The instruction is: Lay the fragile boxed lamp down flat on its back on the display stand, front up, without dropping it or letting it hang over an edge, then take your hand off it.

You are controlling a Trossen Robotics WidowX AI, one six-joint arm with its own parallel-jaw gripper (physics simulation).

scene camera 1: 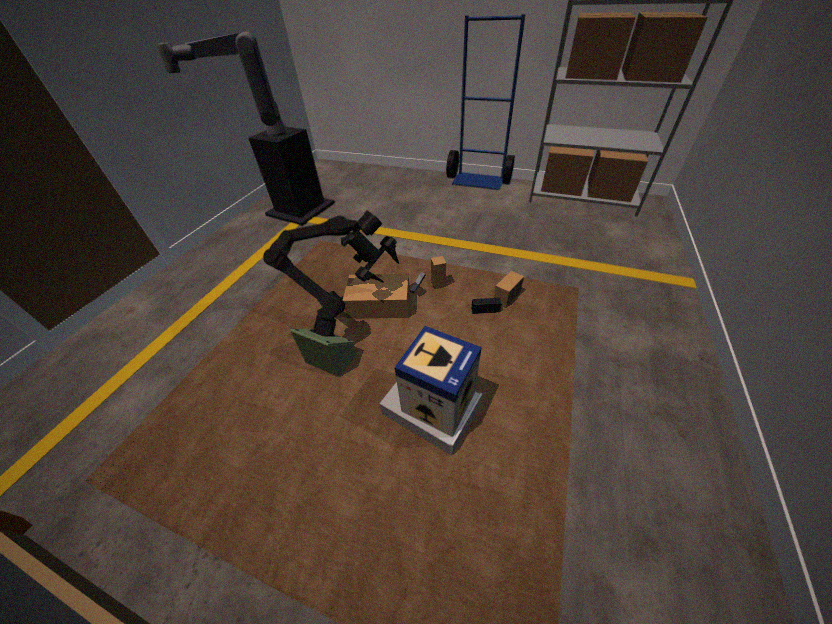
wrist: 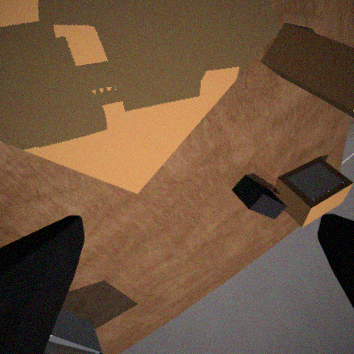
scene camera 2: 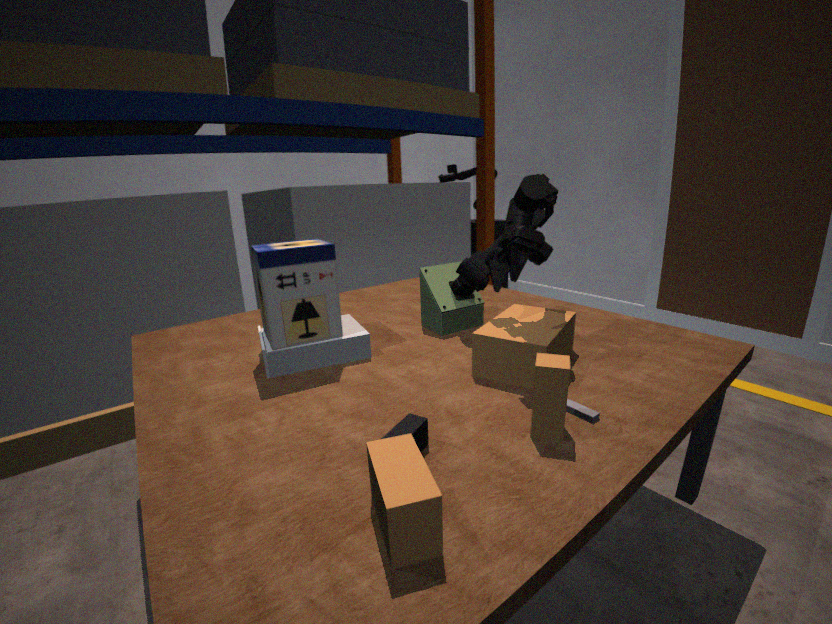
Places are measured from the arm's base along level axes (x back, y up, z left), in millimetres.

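Where they show: gripper, between the fingertips: (scene camera 1: 390, 272) (wrist: 203, 226) (scene camera 2: 504, 286); arm's base, origin of its link: (scene camera 1: 322, 333) (scene camera 2: 461, 290).
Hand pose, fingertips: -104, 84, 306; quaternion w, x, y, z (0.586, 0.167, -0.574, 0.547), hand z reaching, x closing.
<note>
Each offset is from my fingertips to the top centre of the thing, as dx, dy, dz.
The boxed lamp @(-363, +92, -336) (scene camera 1: 436, 362) (scene camera 2: 295, 288), pale with a blue band and lamp pictures, stands upright on the low white display stand (scene camera 1: 416, 427) (scene camera 2: 322, 357). A bare strip of the stand shows to its right in scene camera 2. My gripper (scene camera 1: 389, 271) (scene camera 2: 505, 283) (wrist: 203, 226) is open and empty. It is in the air above the large cardboard box @(+77, -94, -4) (scene camera 1: 377, 307) (scene camera 2: 504, 359) (wrist: 150, 142), well apart from the lamp box. In the wrist view the lamp box cannot be made out; a cut-off grey piece shows at the lower left.
My arm rises from a green wedge-shaped base (scene camera 1: 323, 352) (scene camera 2: 451, 312). A slim upright carton @(-89, -64, +222) (scene camera 1: 438, 272) (scene camera 2: 551, 403), a grey bar @(-4, -182, +186) (scene camera 1: 418, 282) (scene camera 2: 582, 411), a black block @(-333, -144, +159) (scene camera 1: 485, 306) (wrist: 257, 197) and another small carton @(-387, -105, +272) (scene camera 1: 508, 287) (scene camera 2: 409, 497) are on the brown table.
</note>
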